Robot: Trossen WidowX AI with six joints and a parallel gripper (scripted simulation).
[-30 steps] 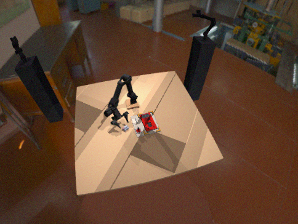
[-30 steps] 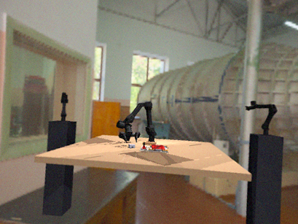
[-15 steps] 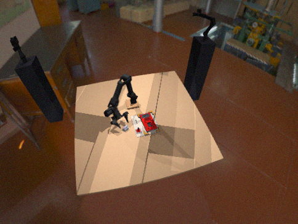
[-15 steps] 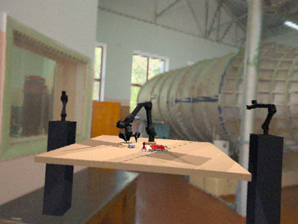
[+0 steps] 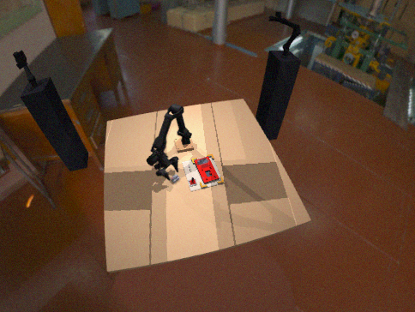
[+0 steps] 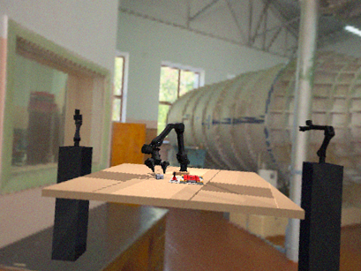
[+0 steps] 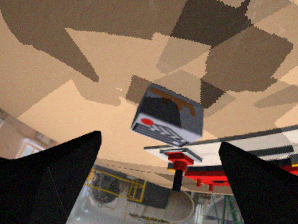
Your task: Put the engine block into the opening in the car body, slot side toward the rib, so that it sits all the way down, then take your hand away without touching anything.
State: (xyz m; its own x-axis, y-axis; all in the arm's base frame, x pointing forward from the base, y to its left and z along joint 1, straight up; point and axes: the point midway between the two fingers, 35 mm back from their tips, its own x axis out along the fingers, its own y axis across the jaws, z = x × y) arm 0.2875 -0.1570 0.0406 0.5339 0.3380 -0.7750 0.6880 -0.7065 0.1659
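The engine block lies 30 mm below my gripper tip, 10 mm to the left of it and 10 mm ahead of it.
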